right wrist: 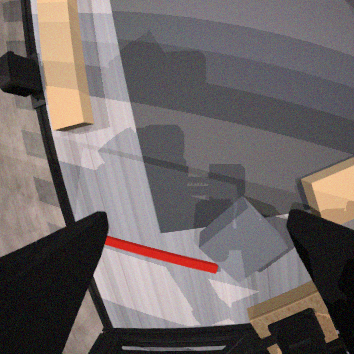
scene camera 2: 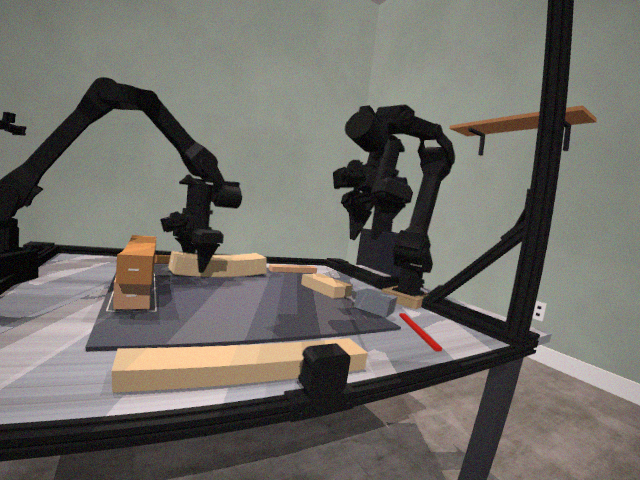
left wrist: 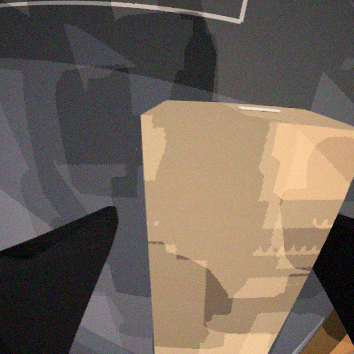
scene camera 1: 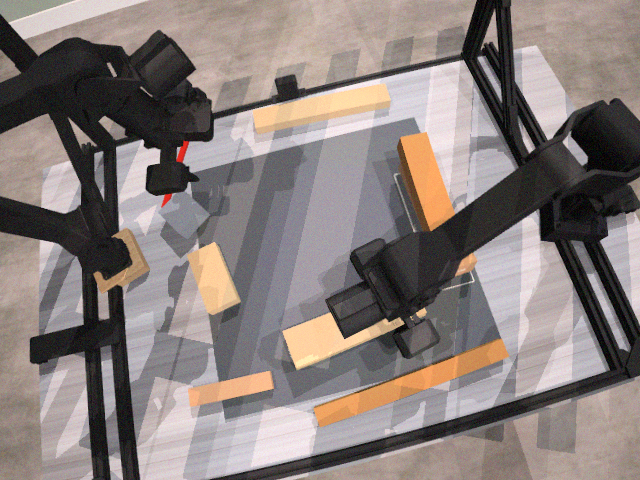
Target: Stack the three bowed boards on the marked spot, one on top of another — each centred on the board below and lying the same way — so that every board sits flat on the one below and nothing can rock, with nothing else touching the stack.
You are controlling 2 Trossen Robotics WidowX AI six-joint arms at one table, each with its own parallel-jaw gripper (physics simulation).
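Seen in the pictures: left gripper, fingertip midpoint: (scene camera 2: pixel 194 269) (left wrist: pixel 202 212); right gripper, fingertip midpoint: (right wrist: pixel 198 219) (scene camera 2: pixel 362 239) (scene camera 1: pixel 197 155); left arm's base, link origin: (scene camera 1: pixel 579 207); right arm's base, link origin: (right wrist: pixel 296 330) (scene camera 2: pixel 408 291) (scene camera 1: pixel 113 259).
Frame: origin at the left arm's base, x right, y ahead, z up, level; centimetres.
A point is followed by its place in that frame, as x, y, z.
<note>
Two bowed boards are stacked on the marked outline (scene camera 1: pixel 405 196) {0.9, 31.7, -5.1} (scene camera 2: pixel 109 308) {7.1, 27.1, -5.1}: the orange upper board (scene camera 1: pixel 426 180) {0.1, 28.9, 3.5} (scene camera 2: pixel 135 263) {9.0, 32.0, 3.2} and a lighter lower board (scene camera 2: pixel 131 299) {7.7, 31.1, -2.9}. The left arm hides part of the stack in scene camera 1. The third board (scene camera 1: pixel 315 338) {-29.2, 44.6, -0.6} (scene camera 2: pixel 240 266) {-25.2, 44.0, -2.5} (left wrist: pixel 210 200) {-20.2, 31.3, -0.4} is pale, with raised ends and a sagging middle, and lies on the mat apart from the stack. My left gripper (scene camera 1: pixel 400 321) (scene camera 2: pixel 199 258) {-21.3, 33.3, -3.7} (left wrist: pixel 202 212) {-21.3, 33.3, -3.7} is open and low, its fingers on either side of the third board near one end. My right gripper (scene camera 2: pixel 368 233) {-2.8, 68.5, 10.0} (right wrist: pixel 198 219) {-2.8, 68.5, 10.0} is open and empty, above the red rod's area.
A long pale board (scene camera 1: pixel 323 107) {19.5, 50.8, -3.3} (scene camera 2: pixel 206 366) {24.2, 46.9, -3.3} (right wrist: pixel 62 65) {17.0, 58.0, -3.3} lies outside the mat (scene camera 1: pixel 248 206) {-4.9, 62.7, -5.2}. An orange strip (scene camera 1: pixel 413 382) {-33.9, 27.6, -3.3}, a short strip (scene camera 1: pixel 232 388) {-39.5, 57.8, -3.6}, a pale block (scene camera 1: pixel 214 279) {-21.3, 64.9, -2.4}, a grey block (scene camera 1: pixel 185 214) {-9.5, 73.7, -1.6} (right wrist: pixel 245 240) {-8.6, 74.2, -1.6} and a red rod (scene camera 2: pixel 419 331) {3.3, 80.3, -5.1} (right wrist: pixel 160 254) {0.8, 80.6, -5.2} also lie around.
</note>
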